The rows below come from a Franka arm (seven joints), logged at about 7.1 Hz.
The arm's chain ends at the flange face. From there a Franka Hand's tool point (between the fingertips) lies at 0.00 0.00 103.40 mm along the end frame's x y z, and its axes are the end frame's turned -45 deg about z.
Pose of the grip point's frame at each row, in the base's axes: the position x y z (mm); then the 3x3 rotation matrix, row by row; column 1 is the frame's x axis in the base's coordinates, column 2 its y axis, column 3 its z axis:
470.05 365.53 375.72; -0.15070 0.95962 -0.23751; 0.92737 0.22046 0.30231; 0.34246 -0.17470 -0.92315
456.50 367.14 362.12; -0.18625 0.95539 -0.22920; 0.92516 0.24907 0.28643; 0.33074 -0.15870 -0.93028
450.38 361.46 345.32; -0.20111 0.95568 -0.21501; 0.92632 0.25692 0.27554; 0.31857 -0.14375 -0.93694
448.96 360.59 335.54; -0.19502 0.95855 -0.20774; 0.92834 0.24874 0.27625; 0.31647 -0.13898 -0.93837
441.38 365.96 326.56; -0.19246 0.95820 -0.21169; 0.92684 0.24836 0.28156; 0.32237 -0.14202 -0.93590
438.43 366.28 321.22; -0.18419 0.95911 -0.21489; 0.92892 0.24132 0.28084; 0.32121 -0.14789 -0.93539
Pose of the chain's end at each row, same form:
494.61 334.27 471.17; 0.57199 0.78511 -0.23751; 0.81164 -0.49986 0.30231; 0.11862 -0.36569 -0.92315
480.20 337.52 458.31; 0.54386 0.80726 -0.22920; 0.83031 -0.47807 0.28643; 0.12165 -0.34609 -0.93028
472.61 332.97 442.20; 0.53356 0.81797 -0.21501; 0.83668 -0.47334 0.27554; 0.12362 -0.32691 -0.93694
470.44 332.03 432.57; 0.53990 0.81570 -0.20774; 0.83232 -0.48055 0.27625; 0.12550 -0.32205 -0.93837
463.27 336.85 423.33; 0.54146 0.81364 -0.21169; 0.83099 -0.47976 0.28156; 0.12753 -0.32837 -0.93590
460.65 337.24 417.94; 0.54795 0.80844 -0.21489; 0.82748 -0.48621 0.28084; 0.12256 -0.33170 -0.93539

